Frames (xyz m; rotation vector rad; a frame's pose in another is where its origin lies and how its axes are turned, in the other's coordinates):
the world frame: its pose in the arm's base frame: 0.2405 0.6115 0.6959 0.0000 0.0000 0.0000
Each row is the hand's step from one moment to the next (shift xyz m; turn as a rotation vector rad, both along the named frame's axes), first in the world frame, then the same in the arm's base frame.
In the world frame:
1: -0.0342 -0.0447 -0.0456 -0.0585 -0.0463 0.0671
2: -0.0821 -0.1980 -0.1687 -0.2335 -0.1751 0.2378
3: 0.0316 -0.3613 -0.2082 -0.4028 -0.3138 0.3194
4: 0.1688 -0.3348 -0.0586 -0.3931 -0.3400 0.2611
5: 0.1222 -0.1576 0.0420 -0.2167 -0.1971 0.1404
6: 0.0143 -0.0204 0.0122 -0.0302 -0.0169 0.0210
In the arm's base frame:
1: -0.0342 -0.0447 -0.0456 -0.0585 -0.0463 0.0671
2: -0.0821 -0.1980 -0.1687 -0.2335 -0.1751 0.2378
3: 0.0316 -0.3613 -0.2082 -0.4028 -0.3138 0.3194
4: 0.1688 -0.3348 -0.0586 -0.3931 -0.3400 0.2611
5: 0.1222 -0.1576 0.0420 -0.2167 -0.1971 0.1404
6: 0.0143 -0.0204 0.0122 -0.0302 -0.0169 0.0210

